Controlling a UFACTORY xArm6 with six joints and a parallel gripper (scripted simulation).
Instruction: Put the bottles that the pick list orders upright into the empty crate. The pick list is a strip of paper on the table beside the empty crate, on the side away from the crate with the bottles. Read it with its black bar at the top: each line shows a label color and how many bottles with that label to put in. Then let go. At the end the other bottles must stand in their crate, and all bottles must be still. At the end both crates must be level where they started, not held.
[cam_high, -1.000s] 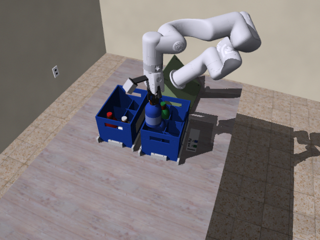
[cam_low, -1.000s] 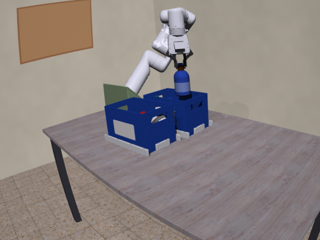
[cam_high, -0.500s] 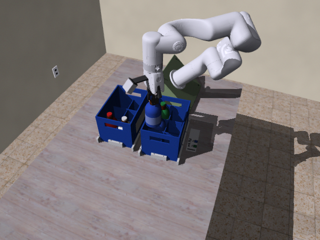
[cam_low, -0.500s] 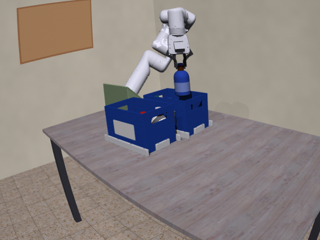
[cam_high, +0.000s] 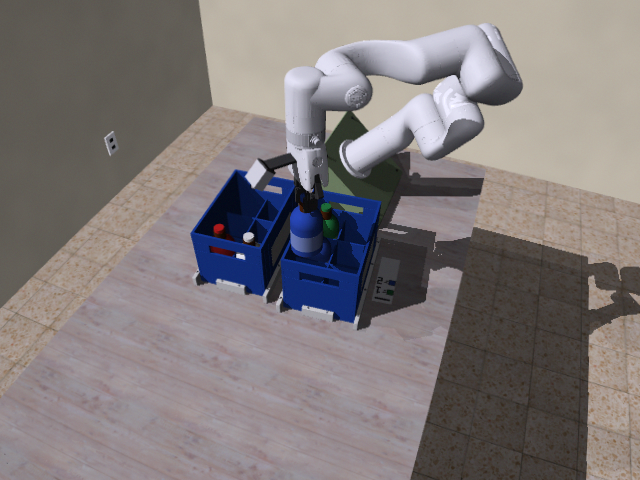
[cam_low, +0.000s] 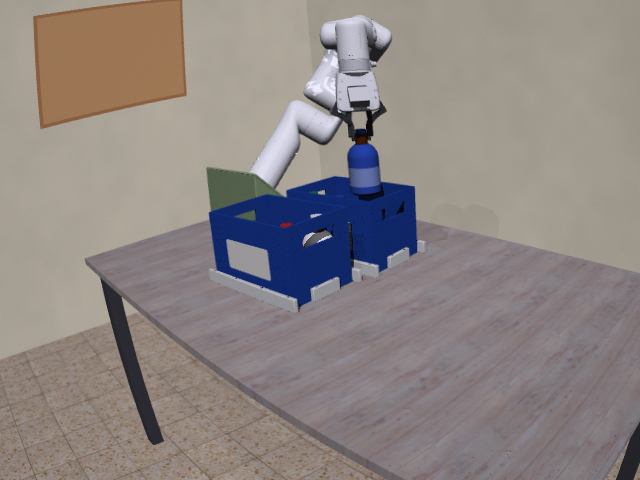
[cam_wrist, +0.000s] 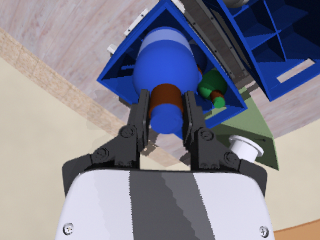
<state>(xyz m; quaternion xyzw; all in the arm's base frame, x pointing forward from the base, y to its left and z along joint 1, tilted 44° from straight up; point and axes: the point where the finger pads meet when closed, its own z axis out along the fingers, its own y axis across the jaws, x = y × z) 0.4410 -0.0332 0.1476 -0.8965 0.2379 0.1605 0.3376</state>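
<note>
My gripper is now 7 cm above the blue-labelled bottle. Also, from my hand: white-labelled bottle (24 cm below, 15 cm to the right, 2 cm ahead); green-labelled bottle (24 cm below, 17 cm behind, 4 cm to the right); red-label bottle (24 cm below, 23 cm to the right, 3 cm ahead).
</note>
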